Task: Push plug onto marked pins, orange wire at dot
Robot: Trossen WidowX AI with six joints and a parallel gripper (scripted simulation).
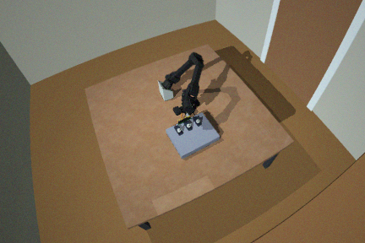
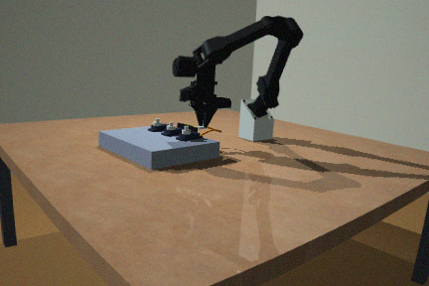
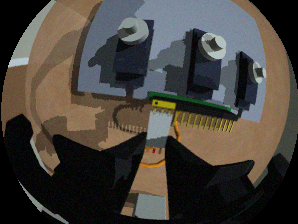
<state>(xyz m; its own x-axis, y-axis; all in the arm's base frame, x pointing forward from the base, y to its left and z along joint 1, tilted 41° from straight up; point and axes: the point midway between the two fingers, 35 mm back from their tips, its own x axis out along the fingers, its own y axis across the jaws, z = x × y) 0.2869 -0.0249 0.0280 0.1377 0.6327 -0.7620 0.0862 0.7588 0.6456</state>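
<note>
Right now the yellow band is 3 cm ahead of my gripper tip. Round my gripper tip: grey-blue holder 19 cm ahead, 6 cm to the right, 5 cm below.
</note>
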